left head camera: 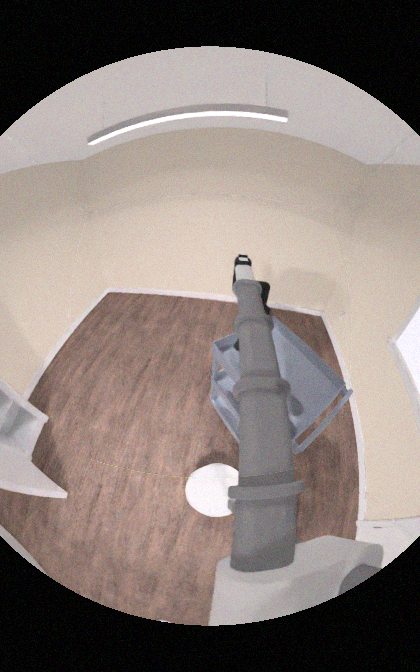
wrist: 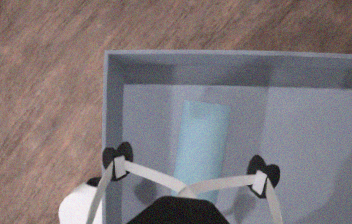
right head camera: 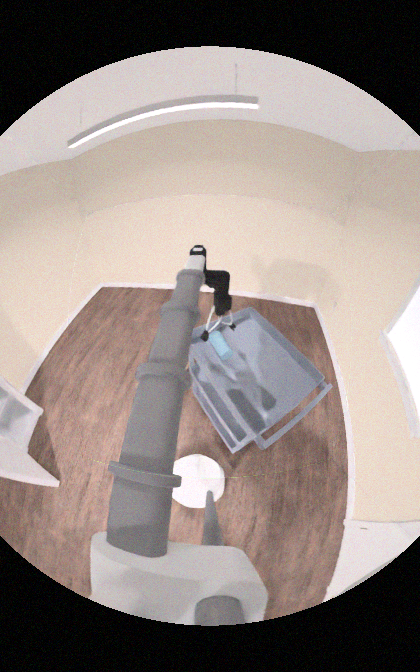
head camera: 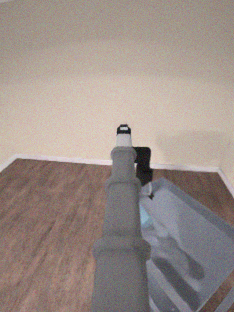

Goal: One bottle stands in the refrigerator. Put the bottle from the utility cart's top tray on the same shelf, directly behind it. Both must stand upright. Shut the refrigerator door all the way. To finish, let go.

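Places are measured from the robot's base along level axes (x left, y back, z up), in metres.
Where they show: gripper, fingertip midpoint: [wrist: 189, 162] [head camera: 139, 204].
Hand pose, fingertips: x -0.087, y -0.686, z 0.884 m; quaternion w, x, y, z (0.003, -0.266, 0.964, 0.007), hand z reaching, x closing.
Observation:
After its pixels a point has its place.
A light-blue bottle [head camera: 144, 216] {z 0.835, x -0.116, y -0.648 m} [right head camera: 220, 346] [wrist: 202, 145] {z 0.836, x -0.094, y -0.704 m} lies on its side in the grey-blue top tray [head camera: 195, 225] {z 0.766, x -0.406, y -0.640 m} [left head camera: 312, 375] [right head camera: 285, 370] [wrist: 300, 130] {z 0.766, x -0.218, y -0.812 m} of the utility cart, near one corner. In the left head camera view the arm hides it. My gripper [right head camera: 219, 331] [wrist: 189, 162] {z 0.884, x -0.087, y -0.686 m} is open above the bottle. In the wrist view its fingertips stand wide apart, one on each side of the bottle, and the left one overlaps the tray wall. A white unit [left head camera: 20, 475] [right head camera: 25, 467] at the left edge may be the refrigerator; no bottle shows in it.
The telescoping arm [head camera: 122, 215] {z 1.299, x -0.001, y -0.278 m} [left head camera: 262, 430] [right head camera: 150, 430] reaches out over the floor and partly covers the cart in the left head camera view. A white round disc [left head camera: 210, 490] [right head camera: 200, 480] is low beside the arm. Walls stand behind and to the right of the cart.

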